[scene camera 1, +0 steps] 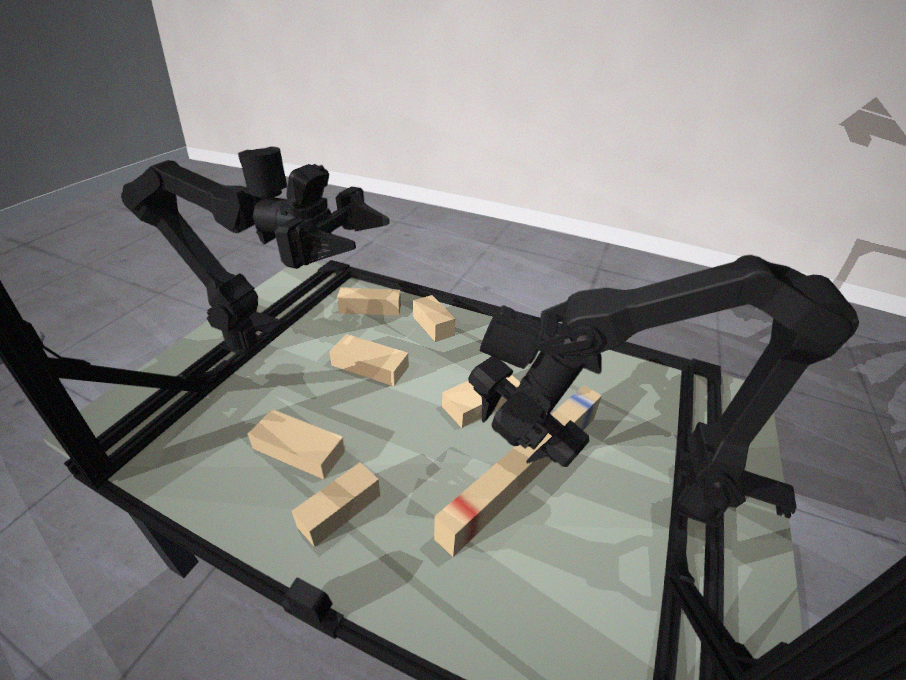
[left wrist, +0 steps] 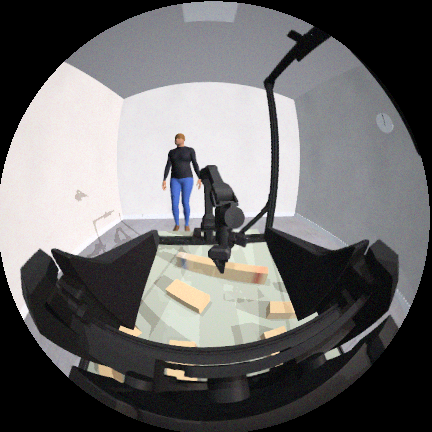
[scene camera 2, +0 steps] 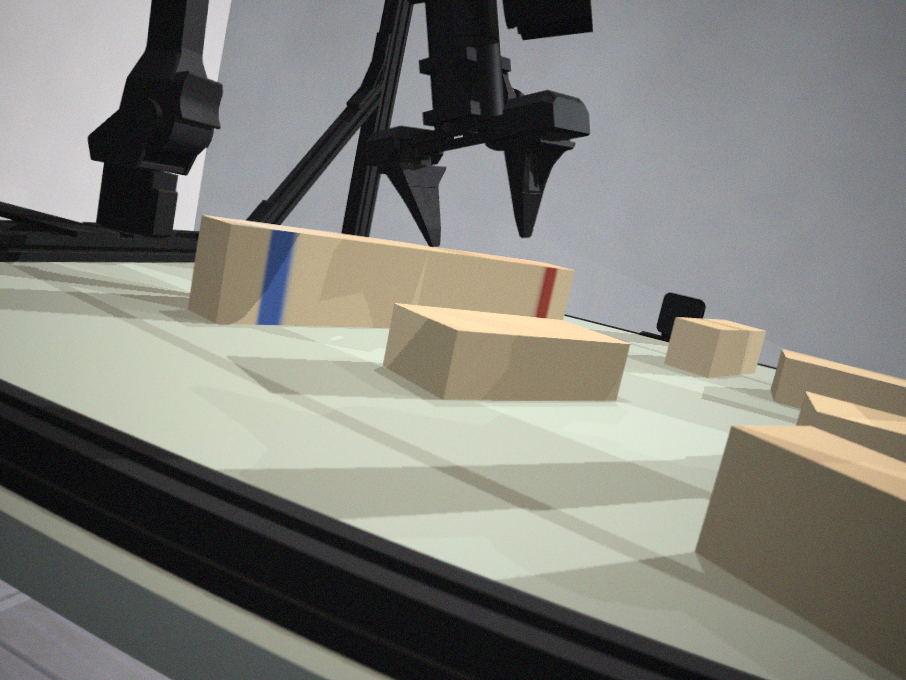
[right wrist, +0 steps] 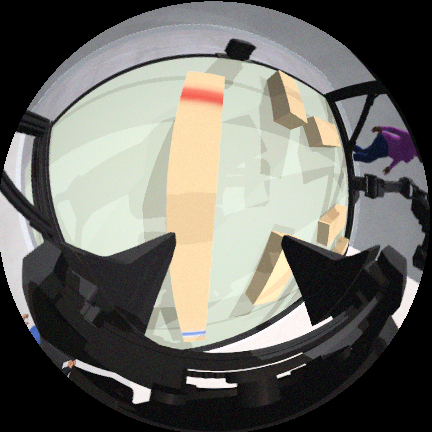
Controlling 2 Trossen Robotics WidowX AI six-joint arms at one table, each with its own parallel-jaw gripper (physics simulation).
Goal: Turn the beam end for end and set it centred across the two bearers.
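Frame: origin at the left arm's base, x ahead, y left, z up, level; metres.
Where they show: left gripper, fingertip midpoint: (scene camera 1: 372,232) (left wrist: 212,234); right gripper, fingertip midpoint: (scene camera 1: 505,440) (left wrist: 224,266) (scene camera 2: 477,242) (right wrist: 231,239); left arm's base, origin of the base link: (scene camera 1: 241,342) (right wrist: 353,182); right arm's base, origin of the base link: (scene camera 1: 699,504) (left wrist: 208,238) (scene camera 2: 131,233).
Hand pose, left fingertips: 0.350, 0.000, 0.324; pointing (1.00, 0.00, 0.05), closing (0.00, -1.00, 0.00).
Observation:
Things, the pixels of their top centre, and the offset from my left fingertips, as dx, dy, dz.
- wooden beam, middle of its top: (scene camera 2: 426,247) (right wrist: 189,260) (scene camera 1: 530,448) (left wrist: 219,262) +0.289, -0.040, -0.281
- block, middle of its top: (scene camera 2: 517,324) (scene camera 1: 483,388) (right wrist: 281,275) (left wrist: 185,292) +0.166, +0.080, -0.306
The wooden beam (scene camera 1: 497,483) (scene camera 2: 351,281) (left wrist: 240,270) (right wrist: 192,175) lies flat on the table. In scene camera 1 its red band is at the near end and its blue band at the far end. My right gripper (scene camera 1: 508,438) (scene camera 2: 480,240) (right wrist: 231,239) is open and empty, pointing down above the beam's middle part, offset to one side of it. My left gripper (scene camera 1: 371,233) is open and empty, high over the back left. Several plain blocks lie about; I cannot tell which two are the bearers.
One block (scene camera 1: 461,402) (scene camera 2: 504,358) (left wrist: 188,295) (right wrist: 265,272) lies close beside the beam. Two blocks (scene camera 1: 295,442) (scene camera 1: 335,503) lie at the near left. Three more (scene camera 1: 368,360) (scene camera 1: 368,301) (scene camera 1: 433,318) lie toward the back. A black frame (scene camera 1: 395,650) edges the table.

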